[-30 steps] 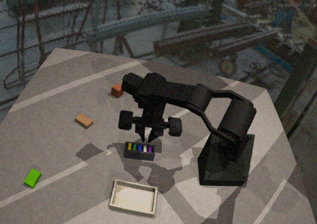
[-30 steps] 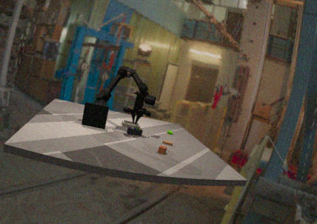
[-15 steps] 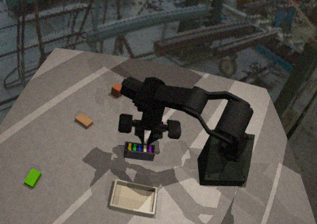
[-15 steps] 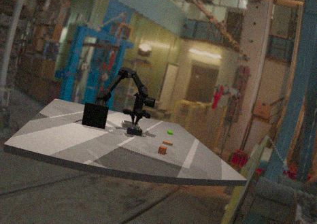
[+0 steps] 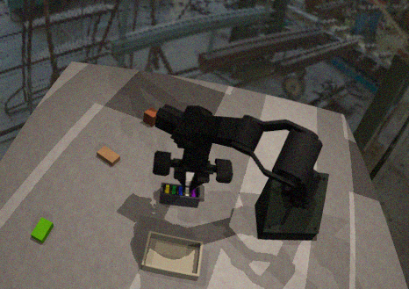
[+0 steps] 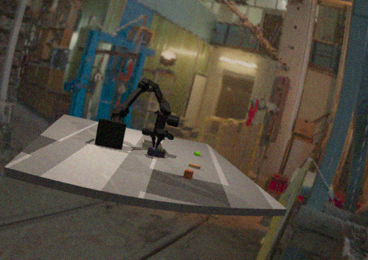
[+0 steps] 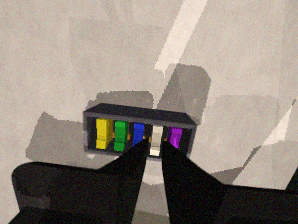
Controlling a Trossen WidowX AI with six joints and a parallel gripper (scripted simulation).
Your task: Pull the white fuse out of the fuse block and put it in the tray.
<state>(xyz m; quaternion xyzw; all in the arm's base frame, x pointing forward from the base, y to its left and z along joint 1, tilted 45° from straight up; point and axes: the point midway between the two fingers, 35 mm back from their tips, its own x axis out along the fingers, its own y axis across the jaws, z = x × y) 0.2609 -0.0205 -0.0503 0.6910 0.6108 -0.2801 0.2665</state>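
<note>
Right now my gripper tip is 2 cm above the white fuse. The rest, counted from my gripper tip: orange cube: 10 cm ahead, 32 cm to the right, 3 cm below; then beige tray: 4 cm ahead, 19 cm to the left, 4 cm below.
</note>
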